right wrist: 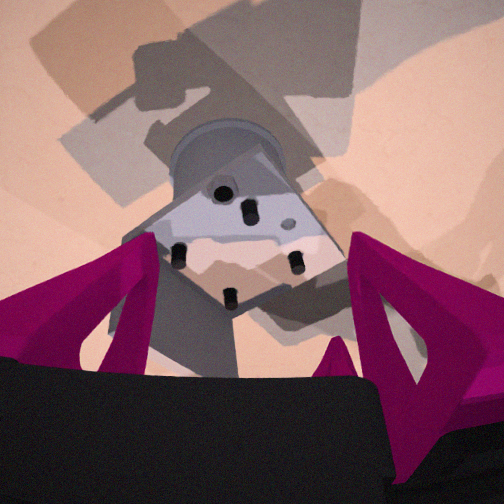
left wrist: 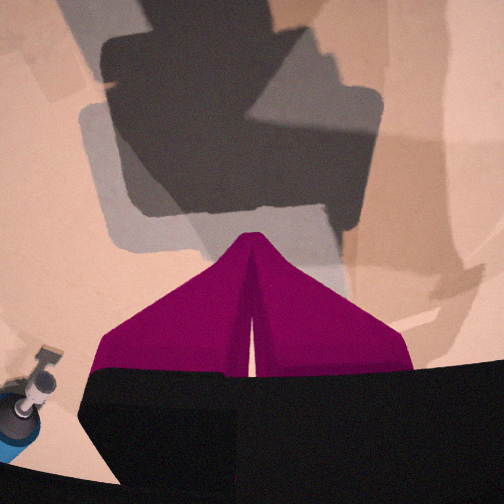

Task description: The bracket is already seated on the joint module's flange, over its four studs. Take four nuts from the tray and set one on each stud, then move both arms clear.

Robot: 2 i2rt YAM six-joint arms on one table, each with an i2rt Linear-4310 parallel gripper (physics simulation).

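In the right wrist view the grey bracket plate (right wrist: 240,245) sits on the round joint module (right wrist: 225,145). Four dark studs stick up through it: a far one (right wrist: 249,211), a left one (right wrist: 178,255), a right one (right wrist: 296,261) and a near one (right wrist: 230,298); all look bare. A grey nut (right wrist: 223,192) with a dark hole lies on the plate just beside the far stud. My right gripper (right wrist: 250,239) is open and empty above the plate, its fingers on either side. My left gripper (left wrist: 252,240) is shut and empty over the table. The tray is out of view.
A blue cylinder with a pale pin-like part on top (left wrist: 22,415) stands at the lower left edge of the left wrist view. Dark arm shadows (left wrist: 225,140) fall on the tan table ahead of the left gripper.
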